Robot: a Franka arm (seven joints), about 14 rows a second.
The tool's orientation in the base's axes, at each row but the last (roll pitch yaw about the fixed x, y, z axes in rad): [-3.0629 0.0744 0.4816]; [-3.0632 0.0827 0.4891]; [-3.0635 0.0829 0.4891]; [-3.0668 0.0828 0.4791]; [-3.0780 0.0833 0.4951]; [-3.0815 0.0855 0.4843]
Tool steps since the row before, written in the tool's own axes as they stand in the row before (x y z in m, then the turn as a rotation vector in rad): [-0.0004 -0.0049 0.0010 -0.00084 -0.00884 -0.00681]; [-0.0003 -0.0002 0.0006 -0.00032 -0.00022 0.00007]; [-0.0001 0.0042 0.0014 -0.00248 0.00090 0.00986]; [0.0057 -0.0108 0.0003 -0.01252 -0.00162 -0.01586]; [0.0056 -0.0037 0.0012 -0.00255 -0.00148 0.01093]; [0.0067 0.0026 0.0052 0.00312 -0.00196 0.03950]
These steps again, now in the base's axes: [-0.0027 0.0042 -0.0006 -0.00408 0.00721 0.00753]; [-0.0004 0.0001 -0.0006 -0.00039 0.00005 -0.00003]; [0.0017 -0.0037 -0.0017 -0.00285 -0.00166 -0.00966]; [0.0001 0.0122 0.0000 -0.01010 -0.00476 0.01692]; [0.0030 0.0059 -0.0014 -0.00406 0.00028 -0.01056]; [0.0066 0.0009 -0.0059 -0.00224 0.00372 -0.03943]
